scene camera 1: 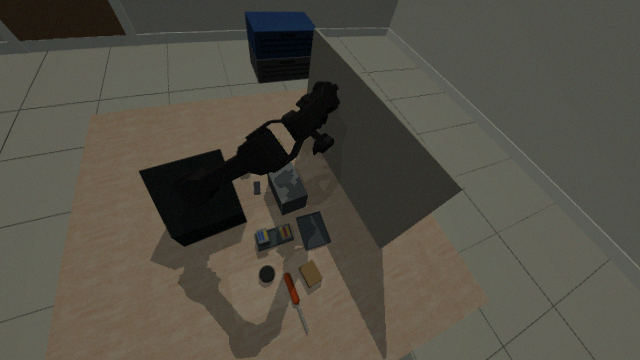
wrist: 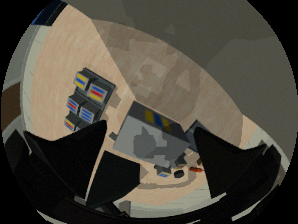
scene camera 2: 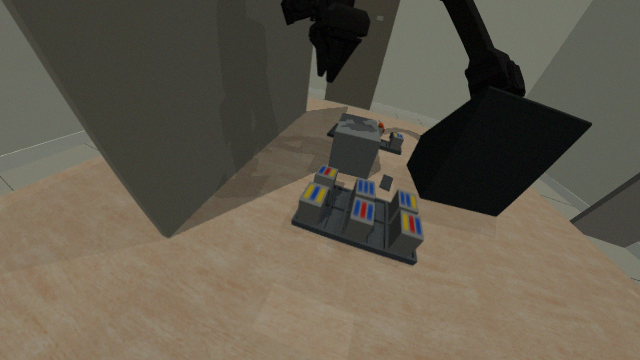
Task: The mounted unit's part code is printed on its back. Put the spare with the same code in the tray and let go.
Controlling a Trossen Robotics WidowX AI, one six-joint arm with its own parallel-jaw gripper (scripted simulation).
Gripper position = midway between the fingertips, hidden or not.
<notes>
My gripper [scene camera 2: 324, 79] is open, holding nothing. Also in view: a flat dark tray [scene camera 1: 313, 231], a mounted unit [scene camera 2: 356, 141] and a tall grey panel [scene camera 2: 176, 104].
My gripper also shows in the wrist view [wrist: 152, 128]. The mounted unit shows as well in scene camera 1 [scene camera 1: 290, 195] and in the wrist view [wrist: 146, 135]. The tall grey panel also shows in scene camera 1 [scene camera 1: 393, 179] and in the wrist view [wrist: 225, 46].
</notes>
